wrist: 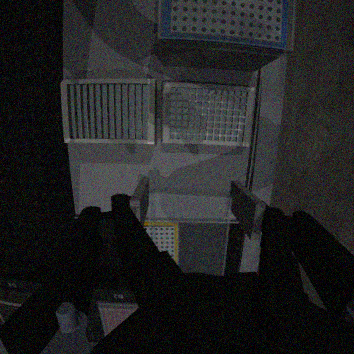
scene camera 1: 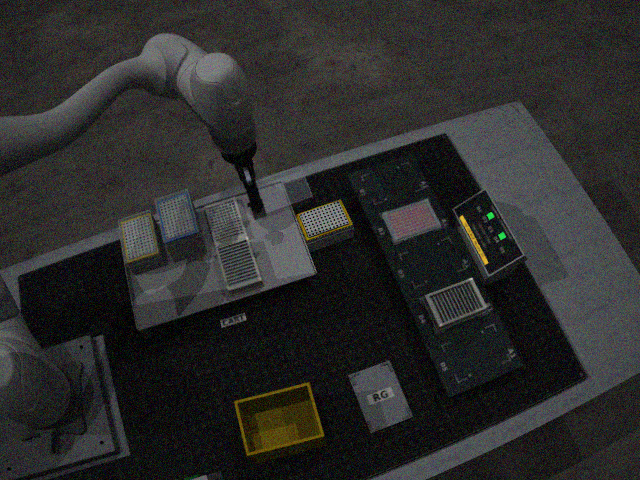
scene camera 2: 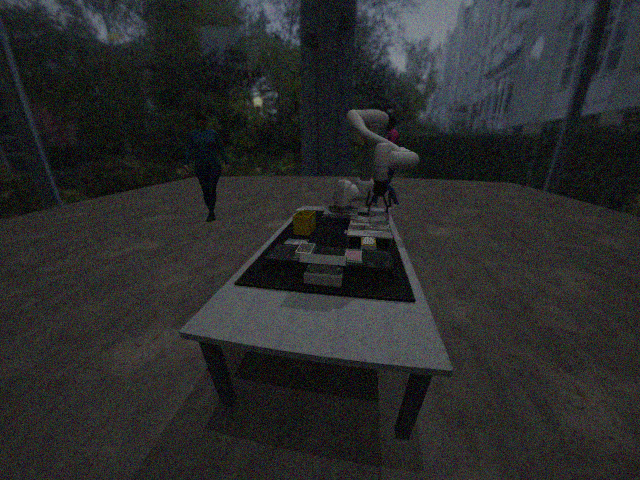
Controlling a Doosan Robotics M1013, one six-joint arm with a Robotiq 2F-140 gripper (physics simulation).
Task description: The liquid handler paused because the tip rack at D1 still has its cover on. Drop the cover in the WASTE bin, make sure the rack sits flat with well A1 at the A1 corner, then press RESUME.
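Places are measured from the arm's base along level axes (x right, y back, z down), in centimetres.
Pixels of known places: gripper, fingertip midpoint: (wrist: 189, 192) (scene camera 2: 377, 217); arm's base, origin of the base link: (scene camera 1: 51, 401) (scene camera 2: 342, 209).
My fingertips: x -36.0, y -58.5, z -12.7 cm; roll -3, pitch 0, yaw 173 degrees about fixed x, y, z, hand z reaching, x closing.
Observation:
For each thing: its middle in the pictures, then the offset to it from my fingertips. "*": a spot on its surface instead. Level surfaces: height alone.
- clear cover, body centre: (wrist: 187, 244) (scene camera 1: 281, 191) (scene camera 2: 377, 220) dx -1.0, dy -6.4, dz -0.1 cm
- pink plate, body centre: (scene camera 1: 411, 220) (wrist: 120, 323) (scene camera 2: 353, 255) dx +7.7, dy -37.0, dz +9.9 cm
- yellow bin, body centre: (scene camera 1: 281, 424) (scene camera 2: 304, 222) dx +50.9, dy +3.6, dz +9.2 cm
- panel, surface spot: (scene camera 1: 496, 258) * dx +25.2, dy -52.4, dz +4.5 cm
- blue-rimmed rack, body centre: (scene camera 1: 176, 217) (scene camera 2: 379, 211) dx -0.3, dy +19.3, dz +0.9 cm
- yellow-rimmed rack, body centre: (scene camera 1: 139, 238) dx +1.1, dy +30.0, dz +4.2 cm
- slotted white piece, body centre: (scene camera 1: 455, 304) (wrist: 18, 314) (scene camera 2: 305, 250) dx +32.2, dy -40.4, dz +9.0 cm
- dark deck, its level: dz +10.6 cm
- RG plate, body centre: (scene camera 1: 380, 396) (scene camera 2: 296, 242) dx +47.8, dy -19.1, dz +15.3 cm
My gripper (scene camera 1: 256, 206) (scene camera 2: 377, 209) (wrist: 189, 192) is shut on the clear cover (scene camera 1: 299, 190) (wrist: 202, 247), its fingers wide apart, above the right part of the light cart tray (scene camera 1: 297, 258). In the wrist view the yellow-rimmed tip rack (scene camera 1: 324, 219) (wrist: 162, 240) shows partly through the cover; it stands between tray and deck. Site D1 (scene camera 1: 392, 180), beyond the pink plate (scene camera 1: 412, 219), shows its corner marks and no rack. The yellow bin (scene camera 1: 299, 400) (scene camera 2: 303, 222) is at the front. The panel (scene camera 1: 496, 258) has two green buttons; their labels are unreadable.
The tray bears a blue-rimmed rack (scene camera 1: 176, 214) (wrist: 225, 22), another yellow-rimmed rack (scene camera 1: 139, 237) and two slotted pale pieces (scene camera 1: 237, 264) (scene camera 1: 224, 219). A slotted white piece (scene camera 1: 455, 302) sits on the dark deck (scene camera 1: 480, 356). The RG plate (scene camera 1: 372, 413) lies right of the bin.

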